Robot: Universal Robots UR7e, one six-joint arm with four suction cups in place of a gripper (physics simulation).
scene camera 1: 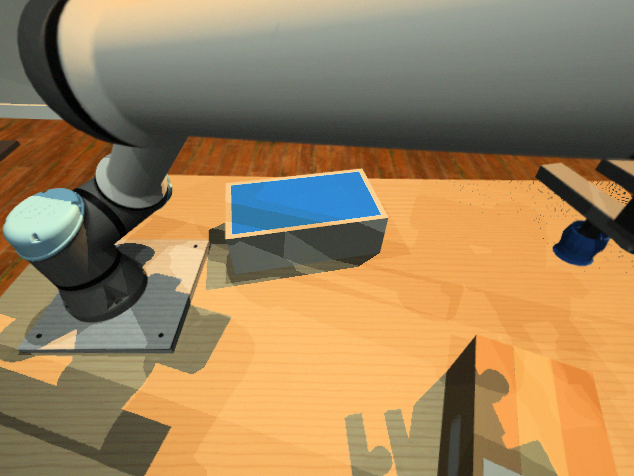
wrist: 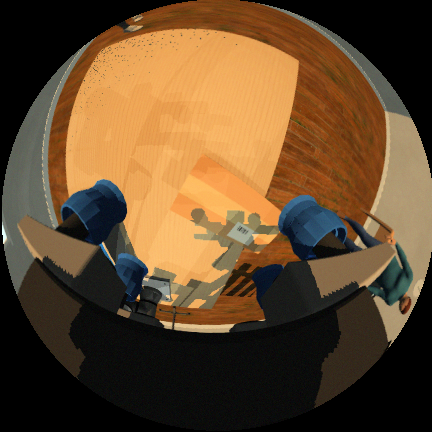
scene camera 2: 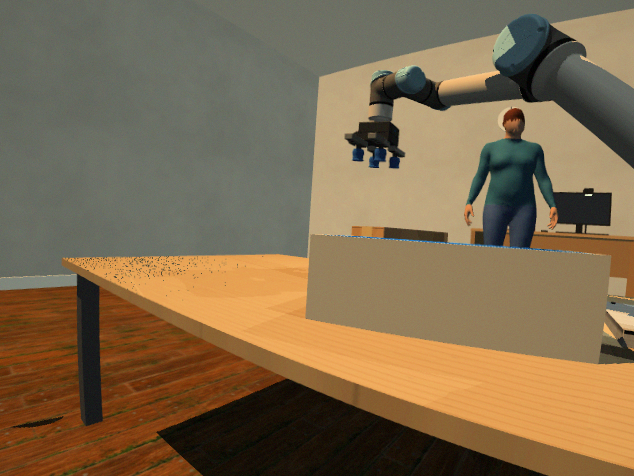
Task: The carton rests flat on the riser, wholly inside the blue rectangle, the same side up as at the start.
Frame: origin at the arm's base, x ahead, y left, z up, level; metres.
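Where they show: hand at its tool point: [wrist: 199, 249] [scene camera 2: 376, 164]; arm's base at its link origin: [scene camera 1: 109, 290] [wrist: 150, 291].
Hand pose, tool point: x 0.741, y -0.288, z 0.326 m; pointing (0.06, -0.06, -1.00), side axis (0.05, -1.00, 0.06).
Things, the pixels of their top centre, and the offset from my tool point. Level surfaces: height alone.
- orange-brown carton at its top centre: [scene camera 1: 544, 473] [wrist: 237, 214] [scene camera 2: 401, 229] 0.197 m down, 0.063 m back, 0.093 m right
- white barcode label at its top centre: [wrist: 242, 229] 0.196 m down, 0.106 m back, 0.116 m right
- grey riser at its top centre: [scene camera 2: 449, 242] [scene camera 1: 302, 199] [wrist: 94, 252] 0.225 m down, 0.315 m back, 0.449 m left
- blue rectangle at its top centre: [scene camera 2: 449, 242] [scene camera 1: 302, 199] 0.225 m down, 0.315 m back, 0.449 m left
- table at its surface level: 0.345 m down
The orange-brown carton [scene camera 1: 535, 368] [scene camera 2: 368, 231] [wrist: 215, 182] lies on the table, cut off by the lower edge in scene camera 1. A white barcode label [wrist: 241, 232] shows on its top in the wrist view. My gripper [scene camera 2: 376, 157] [wrist: 202, 250] hangs high above the table with its blue suction cups facing down; nothing is on the cups. It is open, apart from the carton. In scene camera 1 one cup [scene camera 1: 581, 244] shows at the right. The grey riser [scene camera 1: 312, 245] [scene camera 2: 455, 297] stands apart from the carton, with the blue rectangle [scene camera 1: 302, 202] on its top.
My arm's base plate [scene camera 1: 179, 266] [wrist: 162, 286] is beside the riser. The upper arm [scene camera 1: 332, 76] crosses the top of scene camera 1. A person [scene camera 2: 512, 174] [wrist: 397, 272] stands beyond the table [scene camera 2: 230, 317], near a desk with a monitor [scene camera 2: 583, 209].
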